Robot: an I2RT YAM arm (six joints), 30 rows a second.
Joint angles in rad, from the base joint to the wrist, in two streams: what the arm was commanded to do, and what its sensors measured. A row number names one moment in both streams.
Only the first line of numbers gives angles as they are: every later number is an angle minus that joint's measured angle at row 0.
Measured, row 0:
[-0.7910 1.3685 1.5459 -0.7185 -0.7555 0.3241]
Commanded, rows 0 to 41:
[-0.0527 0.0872 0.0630 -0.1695 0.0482 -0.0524]
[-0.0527 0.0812 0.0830 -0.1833 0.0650 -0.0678]
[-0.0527 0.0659 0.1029 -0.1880 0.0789 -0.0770]
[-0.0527 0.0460 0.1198 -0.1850 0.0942 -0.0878]
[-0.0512 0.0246 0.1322 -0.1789 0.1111 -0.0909]
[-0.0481 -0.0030 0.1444 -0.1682 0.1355 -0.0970]
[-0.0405 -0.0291 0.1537 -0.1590 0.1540 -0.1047]
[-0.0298 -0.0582 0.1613 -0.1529 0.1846 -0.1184]
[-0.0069 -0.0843 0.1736 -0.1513 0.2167 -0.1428]
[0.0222 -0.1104 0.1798 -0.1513 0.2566 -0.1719]
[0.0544 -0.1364 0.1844 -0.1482 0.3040 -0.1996]
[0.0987 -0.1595 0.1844 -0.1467 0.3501 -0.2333]
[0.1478 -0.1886 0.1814 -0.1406 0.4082 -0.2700]
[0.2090 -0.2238 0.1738 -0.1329 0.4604 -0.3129]
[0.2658 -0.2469 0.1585 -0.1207 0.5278 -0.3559]
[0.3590 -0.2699 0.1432 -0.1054 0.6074 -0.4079]
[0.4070 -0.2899 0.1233 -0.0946 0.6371 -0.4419]
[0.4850 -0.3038 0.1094 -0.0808 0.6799 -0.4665]
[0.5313 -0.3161 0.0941 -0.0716 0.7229 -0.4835]
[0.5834 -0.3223 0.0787 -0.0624 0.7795 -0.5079]
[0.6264 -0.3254 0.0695 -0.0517 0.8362 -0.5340]
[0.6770 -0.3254 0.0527 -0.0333 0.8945 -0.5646]
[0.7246 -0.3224 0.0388 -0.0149 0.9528 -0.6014]
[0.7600 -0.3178 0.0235 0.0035 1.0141 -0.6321]
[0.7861 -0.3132 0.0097 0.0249 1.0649 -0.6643]
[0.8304 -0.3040 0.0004 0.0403 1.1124 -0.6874]
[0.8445 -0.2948 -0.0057 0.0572 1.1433 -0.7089]
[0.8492 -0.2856 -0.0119 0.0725 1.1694 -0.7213]
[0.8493 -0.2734 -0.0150 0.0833 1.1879 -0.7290]
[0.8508 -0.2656 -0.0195 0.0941 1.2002 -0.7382]
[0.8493 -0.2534 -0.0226 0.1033 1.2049 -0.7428]
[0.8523 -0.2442 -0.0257 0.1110 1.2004 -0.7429]
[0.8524 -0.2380 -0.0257 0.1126 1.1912 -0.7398]
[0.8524 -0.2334 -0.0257 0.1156 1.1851 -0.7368]
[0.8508 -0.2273 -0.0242 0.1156 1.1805 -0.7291]
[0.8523 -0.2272 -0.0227 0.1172 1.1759 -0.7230]
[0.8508 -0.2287 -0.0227 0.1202 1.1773 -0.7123]
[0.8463 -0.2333 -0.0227 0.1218 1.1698 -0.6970]
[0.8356 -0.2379 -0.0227 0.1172 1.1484 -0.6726]
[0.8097 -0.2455 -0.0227 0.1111 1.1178 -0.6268]
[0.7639 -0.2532 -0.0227 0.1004 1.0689 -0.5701]
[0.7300 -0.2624 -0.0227 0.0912 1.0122 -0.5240]
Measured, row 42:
[0.8297 -0.2151 -0.0393 0.0420 1.1059 -0.6791]
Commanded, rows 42 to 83:
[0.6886 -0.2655 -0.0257 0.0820 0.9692 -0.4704]
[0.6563 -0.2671 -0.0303 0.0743 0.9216 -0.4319]
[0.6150 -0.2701 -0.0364 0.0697 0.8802 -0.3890]
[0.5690 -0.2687 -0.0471 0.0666 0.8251 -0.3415]
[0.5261 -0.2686 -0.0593 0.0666 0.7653 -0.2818]
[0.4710 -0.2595 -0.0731 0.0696 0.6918 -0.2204]
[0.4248 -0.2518 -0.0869 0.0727 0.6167 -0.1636]
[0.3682 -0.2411 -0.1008 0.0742 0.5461 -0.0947]
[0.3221 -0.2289 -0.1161 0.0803 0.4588 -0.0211]
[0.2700 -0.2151 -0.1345 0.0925 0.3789 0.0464]
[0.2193 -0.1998 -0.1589 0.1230 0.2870 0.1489]
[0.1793 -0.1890 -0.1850 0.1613 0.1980 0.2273]
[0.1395 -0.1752 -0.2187 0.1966 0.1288 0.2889]
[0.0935 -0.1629 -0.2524 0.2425 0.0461 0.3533]
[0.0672 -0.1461 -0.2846 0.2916 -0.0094 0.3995]
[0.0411 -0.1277 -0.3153 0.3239 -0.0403 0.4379]
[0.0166 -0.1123 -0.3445 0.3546 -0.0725 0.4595]
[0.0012 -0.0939 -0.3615 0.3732 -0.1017 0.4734]
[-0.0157 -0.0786 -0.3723 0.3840 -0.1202 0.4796]
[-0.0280 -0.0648 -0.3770 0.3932 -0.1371 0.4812]
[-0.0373 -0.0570 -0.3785 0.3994 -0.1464 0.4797]
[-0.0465 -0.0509 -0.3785 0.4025 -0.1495 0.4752]
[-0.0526 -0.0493 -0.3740 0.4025 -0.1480 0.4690]
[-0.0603 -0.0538 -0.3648 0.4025 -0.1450 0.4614]
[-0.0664 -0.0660 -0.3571 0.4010 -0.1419 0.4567]
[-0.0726 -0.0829 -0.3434 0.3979 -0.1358 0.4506]
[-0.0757 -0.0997 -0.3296 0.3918 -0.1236 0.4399]
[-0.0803 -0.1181 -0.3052 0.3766 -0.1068 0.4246]
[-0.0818 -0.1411 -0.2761 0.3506 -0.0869 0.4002]
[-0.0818 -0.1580 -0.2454 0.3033 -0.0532 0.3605]
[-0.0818 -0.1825 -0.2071 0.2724 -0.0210 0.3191]
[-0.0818 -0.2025 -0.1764 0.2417 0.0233 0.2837]
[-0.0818 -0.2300 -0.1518 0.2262 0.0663 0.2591]
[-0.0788 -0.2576 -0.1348 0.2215 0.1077 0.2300]
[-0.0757 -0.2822 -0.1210 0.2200 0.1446 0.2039]
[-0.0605 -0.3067 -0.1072 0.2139 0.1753 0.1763]
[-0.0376 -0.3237 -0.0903 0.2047 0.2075 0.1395]
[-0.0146 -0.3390 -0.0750 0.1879 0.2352 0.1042]
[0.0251 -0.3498 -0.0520 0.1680 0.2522 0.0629]
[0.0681 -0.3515 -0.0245 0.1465 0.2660 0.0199]
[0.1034 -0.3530 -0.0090 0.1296 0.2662 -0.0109]
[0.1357 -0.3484 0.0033 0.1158 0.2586 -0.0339]
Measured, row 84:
[0.0340 -0.3555 -0.0484 0.2064 0.1827 0.1423]
